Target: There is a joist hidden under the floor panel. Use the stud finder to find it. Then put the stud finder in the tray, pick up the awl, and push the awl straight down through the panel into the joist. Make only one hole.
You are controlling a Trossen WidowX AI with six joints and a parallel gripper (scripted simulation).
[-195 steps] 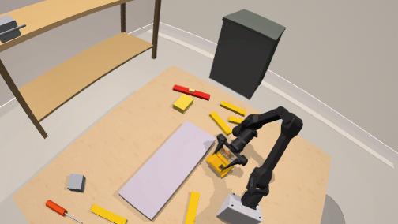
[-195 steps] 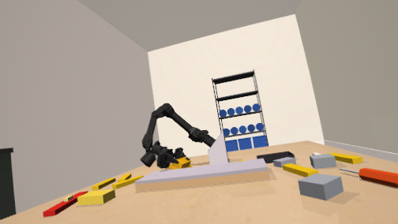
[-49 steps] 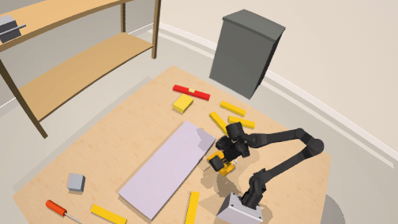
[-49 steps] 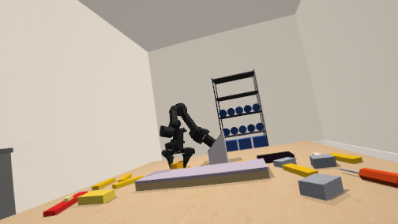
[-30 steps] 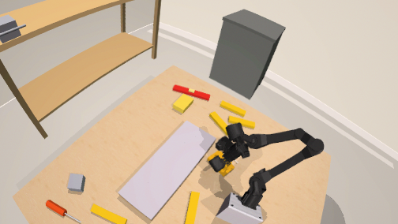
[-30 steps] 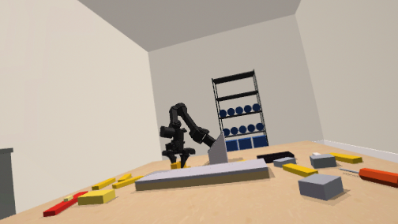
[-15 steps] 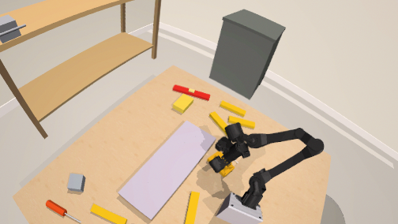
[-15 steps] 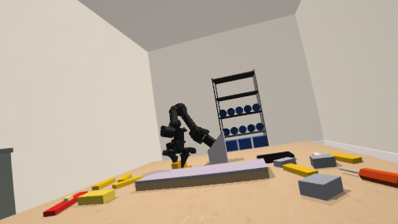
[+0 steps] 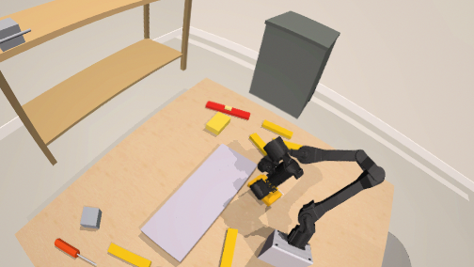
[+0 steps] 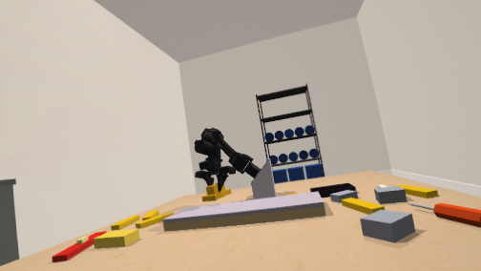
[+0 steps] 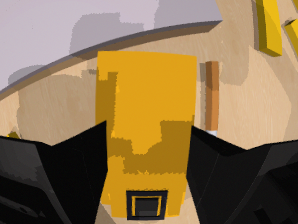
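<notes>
My gripper tip is now 70 mm to the left of the awl, 70 mm above it and 50 mm past it. Also, from my gripper tip: yellow pad 310 mm ahead, 260 mm to the right, 60 mm below; dark tray 480 mm to the left, 60 mm below, 20 mm ahead; yellow stud finder 20 mm behind, 20 mm above, 10 mm to the left.
</notes>
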